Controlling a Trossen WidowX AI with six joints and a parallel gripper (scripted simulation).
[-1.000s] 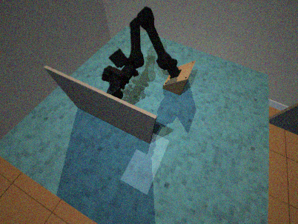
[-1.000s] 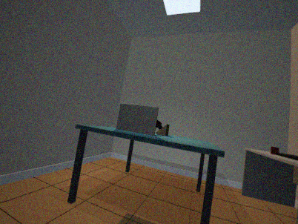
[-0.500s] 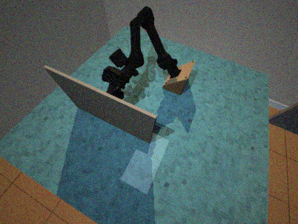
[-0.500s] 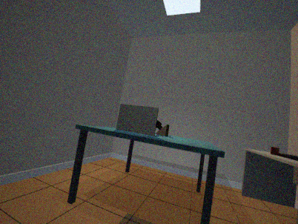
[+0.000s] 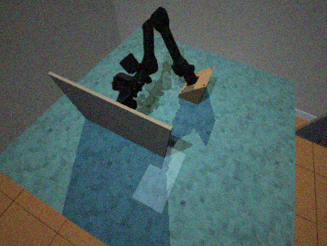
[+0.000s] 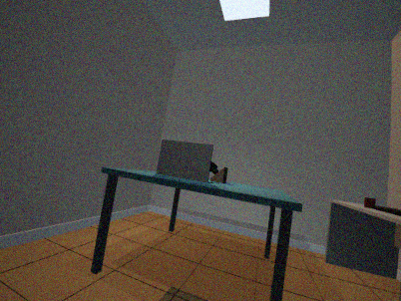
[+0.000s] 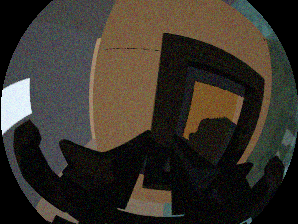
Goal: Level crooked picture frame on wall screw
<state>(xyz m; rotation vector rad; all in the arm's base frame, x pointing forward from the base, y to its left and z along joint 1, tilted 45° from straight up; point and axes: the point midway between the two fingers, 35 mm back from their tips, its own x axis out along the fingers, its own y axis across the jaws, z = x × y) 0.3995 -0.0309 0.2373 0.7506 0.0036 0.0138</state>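
Right now the picture frame is 5 cm below my gripper tip, 1 cm to the right of it and 1 cm ahead of it. Round my gripper tip: wall panel: 6 cm below, 2 cm ahead.
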